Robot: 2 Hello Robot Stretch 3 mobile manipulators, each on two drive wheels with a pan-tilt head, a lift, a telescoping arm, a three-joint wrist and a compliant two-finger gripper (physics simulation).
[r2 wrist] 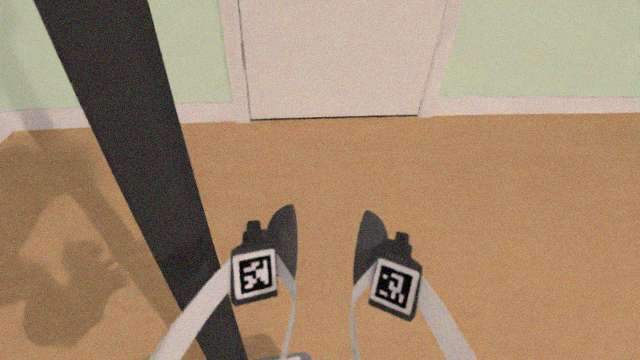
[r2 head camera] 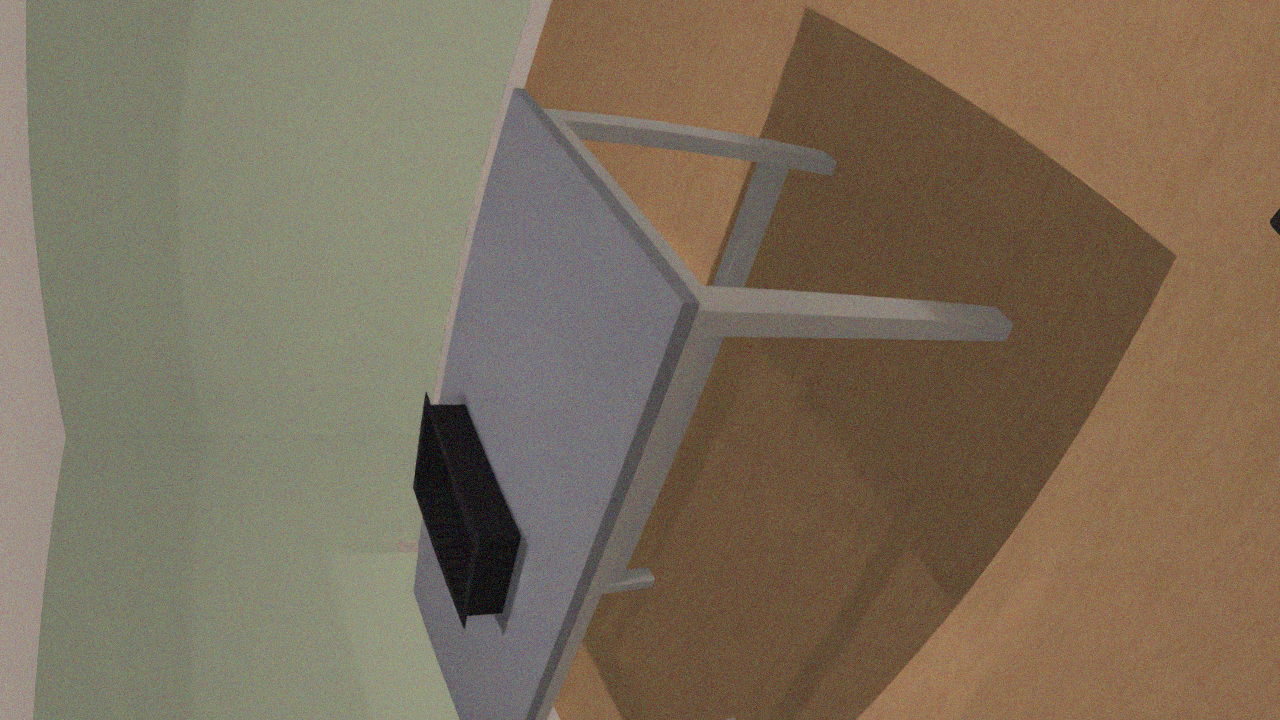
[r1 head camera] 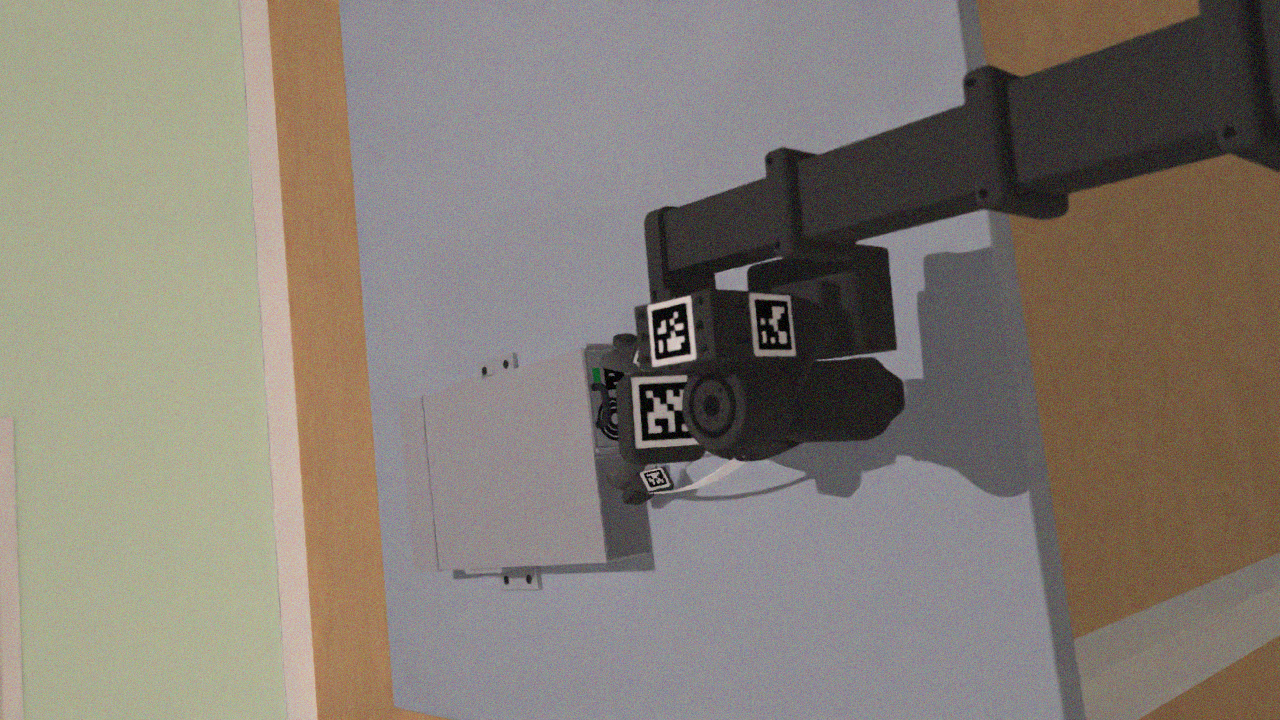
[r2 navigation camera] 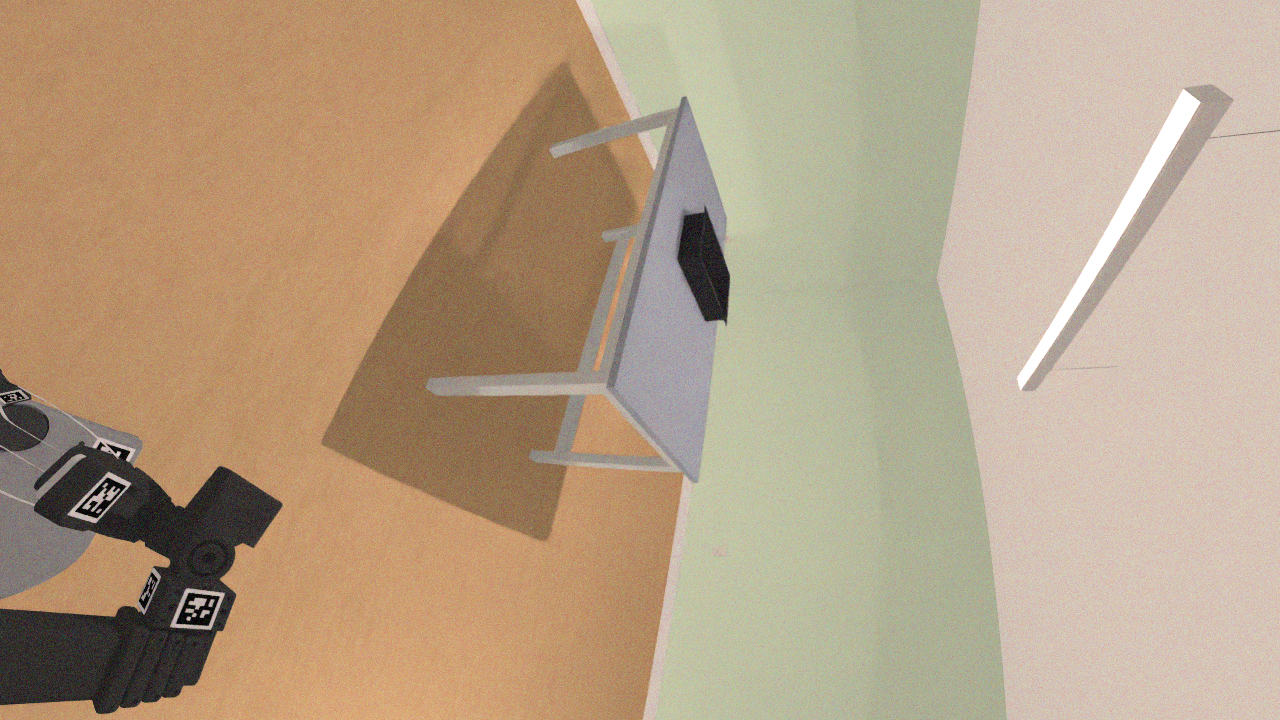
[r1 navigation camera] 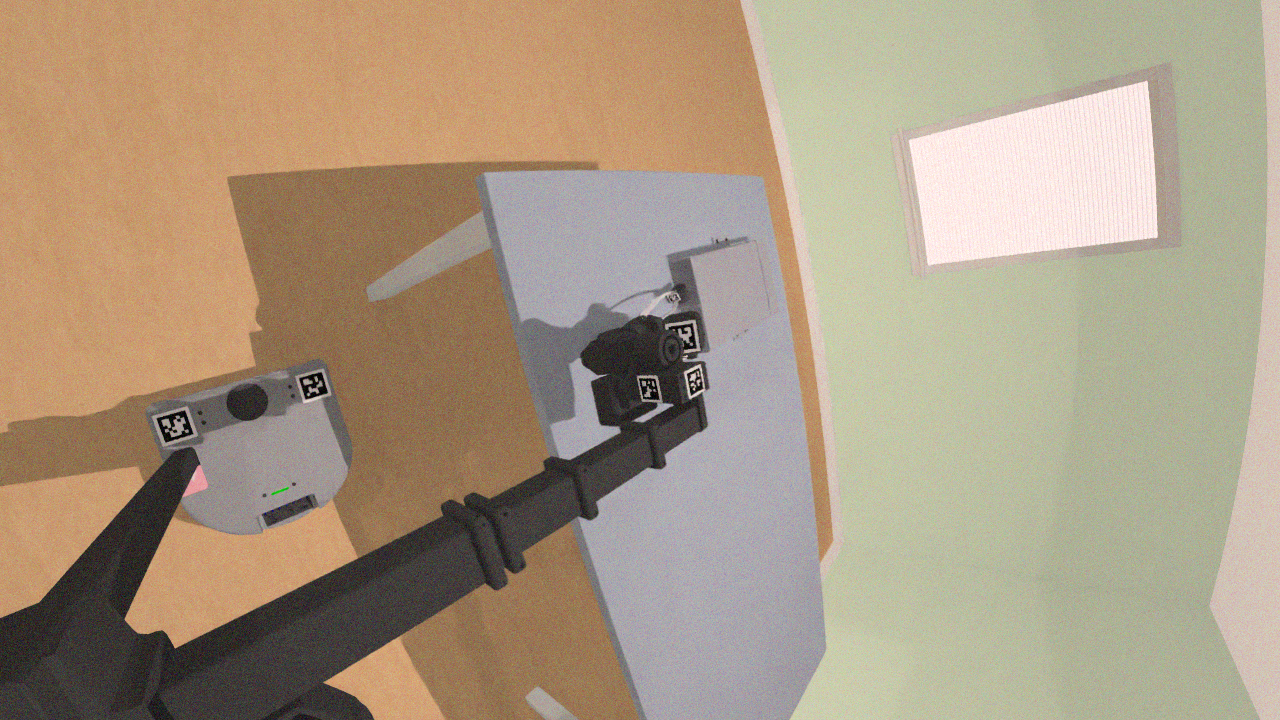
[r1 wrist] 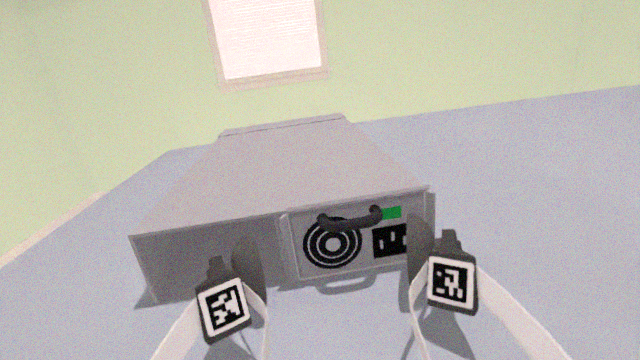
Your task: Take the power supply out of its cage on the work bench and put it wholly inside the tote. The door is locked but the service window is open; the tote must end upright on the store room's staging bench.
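Note:
The power supply (r1 head camera: 613, 416) (r1 wrist: 332, 244) sits inside the grey cage (r1 head camera: 514, 465) (r1 navigation camera: 729, 291) (r1 wrist: 300, 170) on the work bench (r1 head camera: 501, 179) (r1 navigation camera: 716, 501) (r1 wrist: 500, 160). Its face shows a fan, a dark handle, a socket and a green label. r1's gripper (r1 head camera: 629, 418) (r1 wrist: 332, 260) is open in front of this face, its fingertips on either side, the right one overlapping the socket's edge in the wrist view. The black tote (r2 head camera: 487, 510) (r2 navigation camera: 702, 268) stands upright on the staging bench (r2 head camera: 572, 268) (r2 navigation camera: 662, 358). r2's gripper (r2 wrist: 327, 242) is open and empty above the floor.
A bright framed window (r1 navigation camera: 1038, 170) (r1 wrist: 267, 40) is in the wall beyond the work bench. r1's base (r1 navigation camera: 259, 465) stands beside that bench. A closed pale door (r2 wrist: 340, 60) is ahead of r2's gripper. A dark mast (r2 wrist: 145, 150) crosses r2's wrist view at left.

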